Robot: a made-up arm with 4 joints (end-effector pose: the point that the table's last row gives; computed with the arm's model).
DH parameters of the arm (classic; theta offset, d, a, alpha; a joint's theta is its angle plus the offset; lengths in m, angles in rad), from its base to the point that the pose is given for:
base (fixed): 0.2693 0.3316 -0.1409 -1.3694
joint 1: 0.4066 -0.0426 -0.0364 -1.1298
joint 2: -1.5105 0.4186 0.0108 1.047
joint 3: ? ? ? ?
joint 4: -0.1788 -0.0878 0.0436 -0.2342
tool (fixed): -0.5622 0.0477 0 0
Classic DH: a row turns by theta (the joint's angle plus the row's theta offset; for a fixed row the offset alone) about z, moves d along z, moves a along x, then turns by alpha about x.
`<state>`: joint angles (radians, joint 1 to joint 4).
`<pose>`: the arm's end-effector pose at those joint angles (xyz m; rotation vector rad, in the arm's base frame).
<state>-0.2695 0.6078 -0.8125 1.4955</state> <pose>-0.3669 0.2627 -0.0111 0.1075 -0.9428 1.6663</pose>
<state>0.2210 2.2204 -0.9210 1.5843</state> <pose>-0.4086 0.1935 -0.0197 -0.1074 0.5073 0.6594</pose>
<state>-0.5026 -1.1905 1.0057 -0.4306</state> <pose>-0.1724 0.1991 -0.1214 -0.8000 -1.4464 0.4901</pose>
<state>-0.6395 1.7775 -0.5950 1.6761</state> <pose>-0.1041 0.3224 -0.0266 0.0077 -0.3411 0.9210</pose>
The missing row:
joint 3: 0.5998 0.095 0.0347 1.5865
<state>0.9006 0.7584 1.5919 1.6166</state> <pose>-0.6162 0.0483 0.4099 -0.4264 -2.6405 -1.1758</pose>
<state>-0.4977 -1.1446 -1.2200 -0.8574</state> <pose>-0.2953 0.1475 -0.0510 1.3653 -0.6043 1.2475</pose>
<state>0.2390 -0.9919 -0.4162 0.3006</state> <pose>-0.5809 0.0757 0.0769 0.7934 -0.8486 1.6784</pose>
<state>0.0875 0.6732 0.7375 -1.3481</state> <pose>-0.4557 0.1183 0.0078 -1.4897 0.2499 -0.6580</pose>
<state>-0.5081 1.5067 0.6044 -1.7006</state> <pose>-0.2160 0.2157 -0.0539 -1.4888 0.5497 -1.7598</pose>
